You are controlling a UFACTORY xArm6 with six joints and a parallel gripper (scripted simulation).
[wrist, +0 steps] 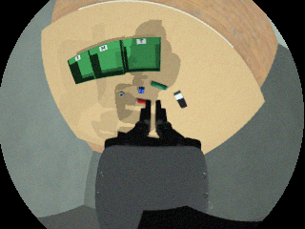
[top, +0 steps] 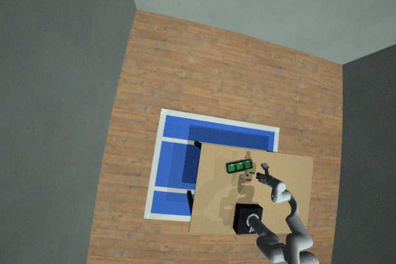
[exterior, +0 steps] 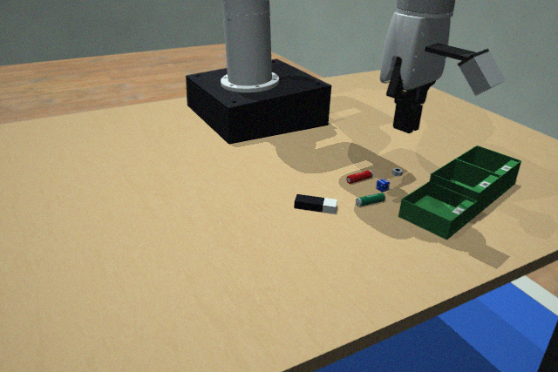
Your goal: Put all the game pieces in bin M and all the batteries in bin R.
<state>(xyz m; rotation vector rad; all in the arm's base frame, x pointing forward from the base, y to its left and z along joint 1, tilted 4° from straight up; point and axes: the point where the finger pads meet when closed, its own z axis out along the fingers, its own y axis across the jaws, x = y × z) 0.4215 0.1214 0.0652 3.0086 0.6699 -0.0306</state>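
My gripper is now 1 cm short of the three joined green bins, 13 cm to the right of it and 13 cm above it. Round my hand: red battery 10 cm behind, 1 cm to the right, 15 cm below; then green battery 2 cm behind, 3 cm to the right, 15 cm below; then blue die 6 cm behind, 1 cm to the left, 15 cm below.
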